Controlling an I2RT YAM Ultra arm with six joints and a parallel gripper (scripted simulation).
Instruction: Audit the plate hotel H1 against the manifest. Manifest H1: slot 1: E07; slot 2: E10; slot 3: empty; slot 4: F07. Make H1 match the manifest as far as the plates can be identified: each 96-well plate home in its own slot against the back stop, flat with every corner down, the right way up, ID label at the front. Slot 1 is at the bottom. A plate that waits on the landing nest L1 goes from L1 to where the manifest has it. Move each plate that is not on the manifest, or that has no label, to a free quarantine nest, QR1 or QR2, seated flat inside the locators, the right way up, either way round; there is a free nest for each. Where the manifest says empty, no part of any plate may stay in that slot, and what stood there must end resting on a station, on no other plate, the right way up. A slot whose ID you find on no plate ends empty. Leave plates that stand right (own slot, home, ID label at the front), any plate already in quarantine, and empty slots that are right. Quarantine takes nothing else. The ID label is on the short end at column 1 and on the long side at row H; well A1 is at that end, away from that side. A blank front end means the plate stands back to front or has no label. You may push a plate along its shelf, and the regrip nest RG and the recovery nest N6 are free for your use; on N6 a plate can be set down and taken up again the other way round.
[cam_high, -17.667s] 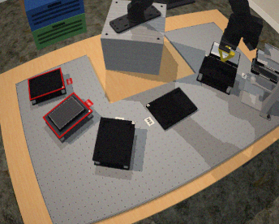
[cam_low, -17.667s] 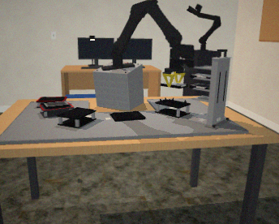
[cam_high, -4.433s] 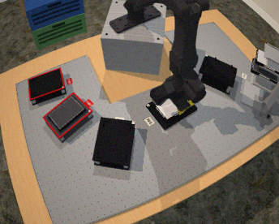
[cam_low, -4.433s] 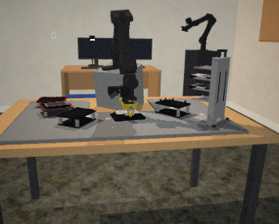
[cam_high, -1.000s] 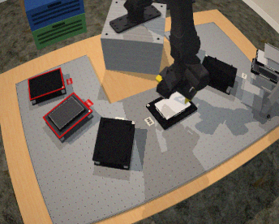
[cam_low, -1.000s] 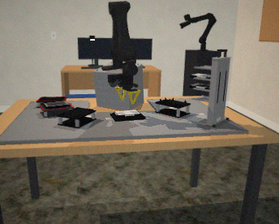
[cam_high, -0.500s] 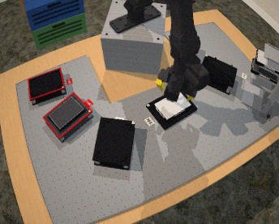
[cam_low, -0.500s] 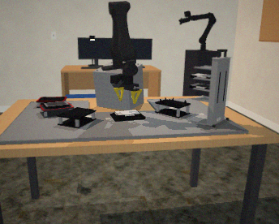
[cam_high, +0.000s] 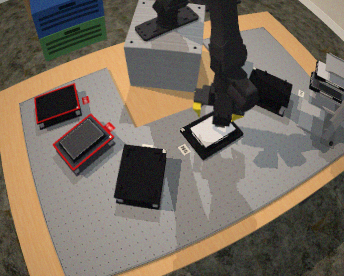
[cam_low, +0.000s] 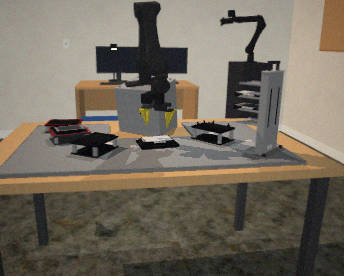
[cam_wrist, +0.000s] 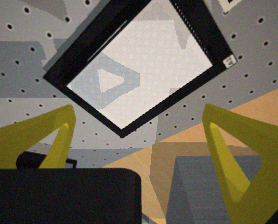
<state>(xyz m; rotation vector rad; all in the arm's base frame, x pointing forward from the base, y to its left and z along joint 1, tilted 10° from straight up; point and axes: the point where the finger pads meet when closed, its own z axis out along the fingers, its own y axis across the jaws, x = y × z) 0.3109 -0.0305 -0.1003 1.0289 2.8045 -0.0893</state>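
My hand is 80 mm above the flat black recovery nest N6. From my hand the other things lie so: A1 mark (110 mm behind, 280 mm to the left, 30 mm below); black regrip nest RG (20 mm behind, 270 mm to the left, 30 mm below); black landing nest L1 (20 mm ahead, 260 mm to the right, 40 mm below).
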